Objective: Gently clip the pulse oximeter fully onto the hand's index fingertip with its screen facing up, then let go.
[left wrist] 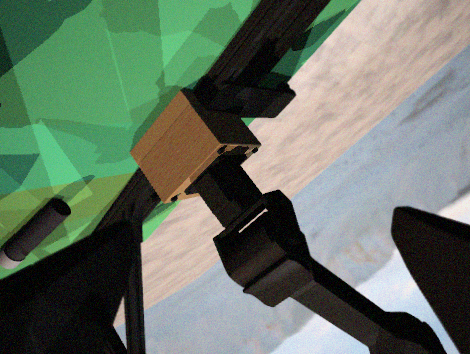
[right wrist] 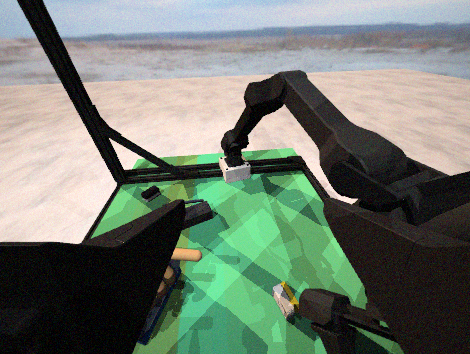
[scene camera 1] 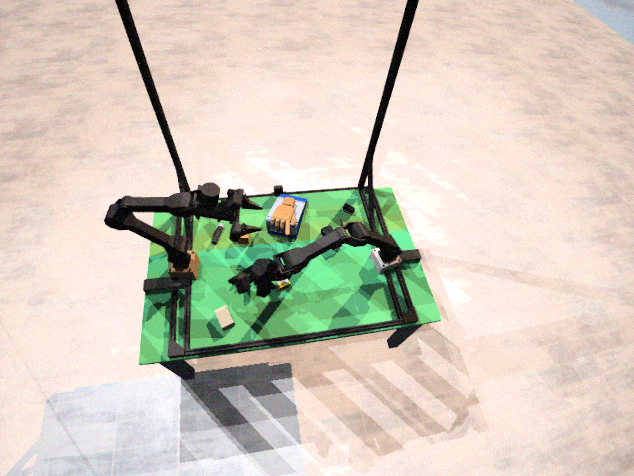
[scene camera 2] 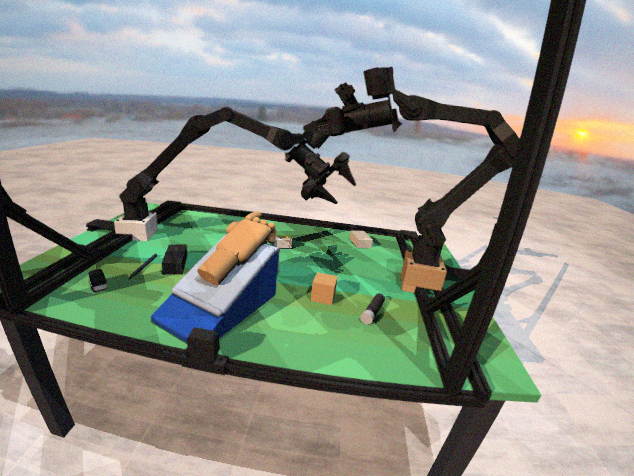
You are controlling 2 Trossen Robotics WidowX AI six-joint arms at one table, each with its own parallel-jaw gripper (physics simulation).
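Where they show: left gripper, between the fingertips: [left wrist: 263, 227] [scene camera 2: 346, 194]; right gripper, between the fingertips: [right wrist: 254, 205] [scene camera 1: 262, 218] [scene camera 2: 307, 128]; left arm's base, origin of its link: [right wrist: 234, 161] [scene camera 1: 386, 255] [scene camera 2: 135, 216]; right arm's base, origin of its link: [left wrist: 215, 172] [scene camera 1: 181, 261] [scene camera 2: 425, 260].
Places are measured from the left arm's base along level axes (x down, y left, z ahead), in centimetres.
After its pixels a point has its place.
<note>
A small white-and-yellow device [scene camera 1: 282, 283] {y -4.1, x 2.9, z 47.4 cm} [scene camera 2: 283, 242] {y -5.9, x 3.7, z 47.3 cm} [right wrist: 285, 301] {y -4.9, x 2.8, z 47.8 cm}, apparently the pulse oximeter, lies on the table beyond the fingertips in scene camera 2; its screen cannot be made out. The tan hand [scene camera 1: 285, 209] {y -32.4, x -8.2, z 36.3 cm} [scene camera 2: 245, 241] {y -33.7, x -8.2, z 38.2 cm} rests palm-side unclear on a blue wedge [scene camera 2: 250, 299] {y -40.0, x 2.0, z 39.9 cm} with a pale top; nothing is seen clipped on its fingers. My left gripper [scene camera 2: 345, 193] {y -5.6, x -12.7, z 64.9 cm} is open and empty, above the table near the device. My right gripper [scene camera 1: 261, 218] {y -14.4, x -31.1, z 50.9 cm} [right wrist: 254, 205] {y -14.4, x -31.1, z 50.9 cm} is open and empty, high above the table, left of the hand in scene camera 1.
An orange block [scene camera 2: 323, 288] {y -34.8, x 1.9, z 55.8 cm} and a flashlight [scene camera 2: 372, 308] {y -40.4, x 3.3, z 66.0 cm} [left wrist: 37, 230] {y -36.4, x 3.9, z 67.1 cm} lie right of the wedge in scene camera 2. A black box [scene camera 2: 174, 258] {y -22.3, x 2.5, z 19.1 cm}, a pen [scene camera 2: 142, 265] {y -22.4, x 5.0, z 10.4 cm} and a small black item [scene camera 2: 97, 280] {y -34.3, x 2.9, z 4.6 cm} lie left. A pale block [scene camera 1: 223, 317] {y 2.0, x 2.9, z 73.9 cm} [scene camera 2: 361, 239] {y -2.3, x 2.9, z 72.7 cm} lies farther off.
</note>
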